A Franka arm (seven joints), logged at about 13 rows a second.
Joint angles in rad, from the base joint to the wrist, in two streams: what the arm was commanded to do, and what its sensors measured. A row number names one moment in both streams.
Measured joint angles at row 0:
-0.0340 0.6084 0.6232 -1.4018 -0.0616 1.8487 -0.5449
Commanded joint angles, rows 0 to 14:
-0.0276 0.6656 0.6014 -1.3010 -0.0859 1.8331 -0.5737
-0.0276 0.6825 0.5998 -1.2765 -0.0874 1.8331 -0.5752
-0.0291 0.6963 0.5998 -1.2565 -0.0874 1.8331 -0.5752
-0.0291 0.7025 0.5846 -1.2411 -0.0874 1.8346 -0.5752
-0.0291 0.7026 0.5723 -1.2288 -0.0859 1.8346 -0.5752
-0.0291 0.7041 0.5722 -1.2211 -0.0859 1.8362 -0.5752
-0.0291 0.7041 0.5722 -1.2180 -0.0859 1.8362 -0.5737
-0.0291 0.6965 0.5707 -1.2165 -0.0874 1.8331 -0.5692
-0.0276 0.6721 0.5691 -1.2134 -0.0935 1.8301 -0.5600
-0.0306 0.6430 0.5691 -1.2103 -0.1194 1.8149 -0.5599
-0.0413 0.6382 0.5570 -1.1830 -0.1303 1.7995 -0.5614
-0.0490 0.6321 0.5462 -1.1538 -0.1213 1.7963 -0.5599
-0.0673 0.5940 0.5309 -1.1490 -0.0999 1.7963 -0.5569
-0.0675 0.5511 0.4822 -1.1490 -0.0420 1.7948 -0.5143
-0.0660 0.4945 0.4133 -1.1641 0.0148 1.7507 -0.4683
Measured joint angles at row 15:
-0.0655 0.5911 0.5045 -1.1489 -0.0677 1.8124 -0.5320
